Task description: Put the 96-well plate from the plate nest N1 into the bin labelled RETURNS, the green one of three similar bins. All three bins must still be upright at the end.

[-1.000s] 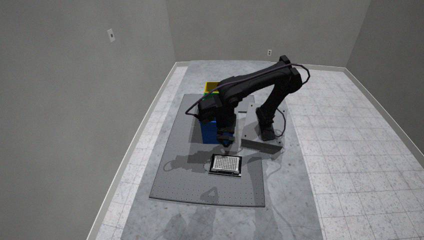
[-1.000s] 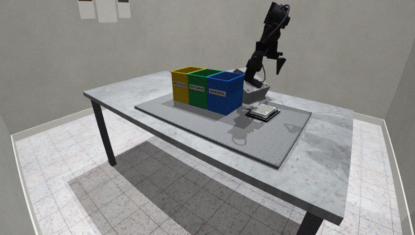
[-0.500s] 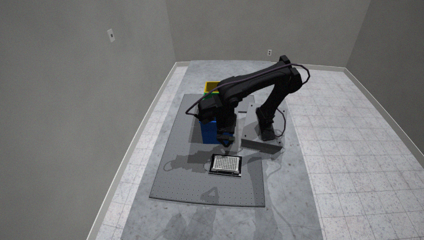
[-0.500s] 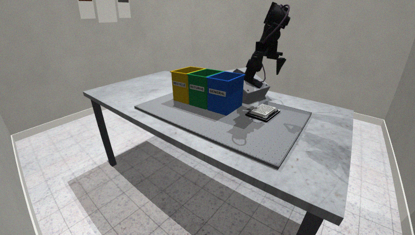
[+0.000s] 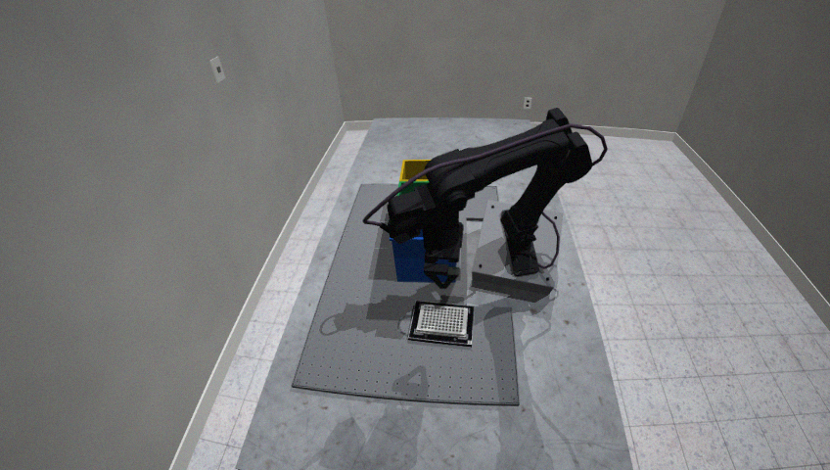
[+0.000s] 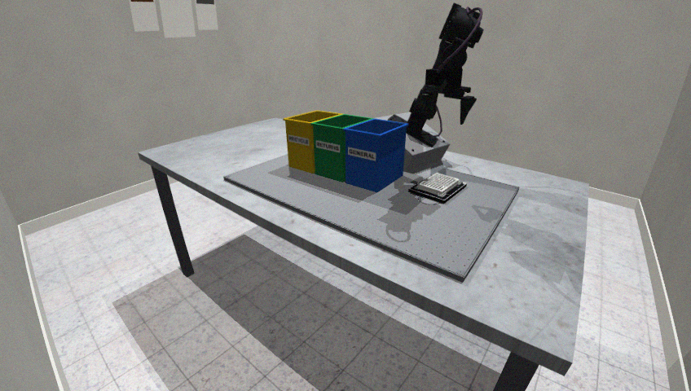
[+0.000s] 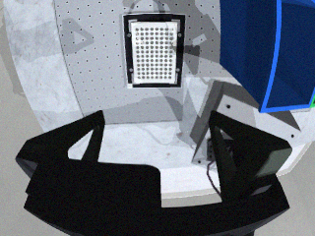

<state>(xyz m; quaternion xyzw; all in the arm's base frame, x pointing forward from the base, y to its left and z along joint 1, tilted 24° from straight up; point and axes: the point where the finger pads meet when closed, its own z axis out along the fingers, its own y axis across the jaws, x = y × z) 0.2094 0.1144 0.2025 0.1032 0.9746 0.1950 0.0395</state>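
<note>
The white 96-well plate is 10 mm ahead of my hand and 200 mm below it. The rest, counted from my hand: black plate nest N1: 10 mm ahead, 220 mm below; blue bin: 40 mm ahead, 200 mm to the right, 130 mm below; green bin: 30 mm ahead, 340 mm to the right, 130 mm below.
</note>
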